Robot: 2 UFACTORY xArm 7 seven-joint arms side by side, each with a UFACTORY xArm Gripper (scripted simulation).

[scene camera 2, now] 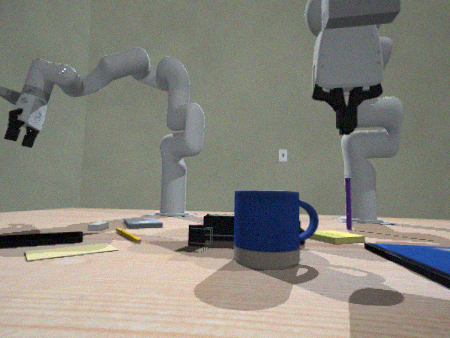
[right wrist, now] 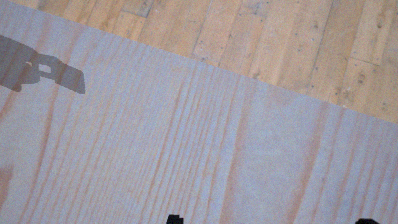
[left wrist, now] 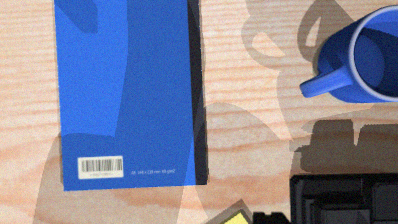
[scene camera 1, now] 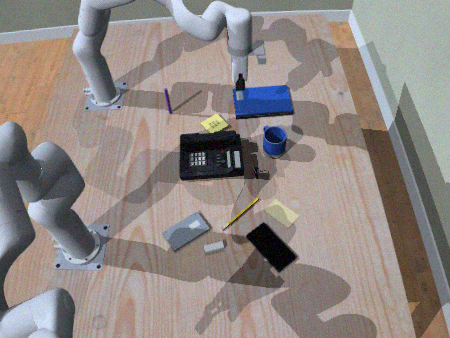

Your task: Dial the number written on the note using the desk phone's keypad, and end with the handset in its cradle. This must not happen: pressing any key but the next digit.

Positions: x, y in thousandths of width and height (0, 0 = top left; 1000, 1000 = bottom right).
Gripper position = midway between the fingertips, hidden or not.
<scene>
In view: my left gripper (scene camera 2: 770, 395), my right gripper (scene camera 2: 41, 425) and a handset (scene camera 1: 492, 407).
The right wrist view does not show the handset: it is out of frame.
</scene>
